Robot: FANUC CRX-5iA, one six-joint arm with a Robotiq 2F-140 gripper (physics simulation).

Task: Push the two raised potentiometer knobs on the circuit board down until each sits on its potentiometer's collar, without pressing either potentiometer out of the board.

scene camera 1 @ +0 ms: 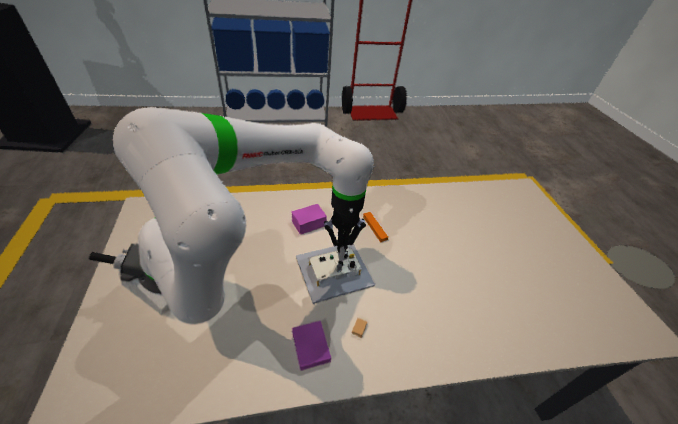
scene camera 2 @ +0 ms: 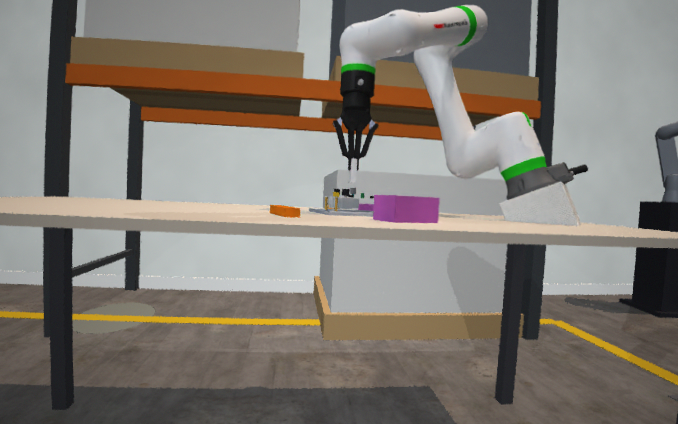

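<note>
The pale circuit board lies on a grey plate. Small dark parts stand on it, including a black round knob near its right end in scene camera 1 and a grey knob-like part in scene camera 2. How far each potentiometer knob is raised is too small to tell. My gripper is shut and empty, pointing straight down over the board. In scene camera 2 its pale fingertips are a small gap above the grey part. In scene camera 1 the fingers hide part of the board.
A magenta block and an orange bar lie beyond the plate in scene camera 1. A purple block and a small tan block lie on its near side. The arm's base stands on the table at left.
</note>
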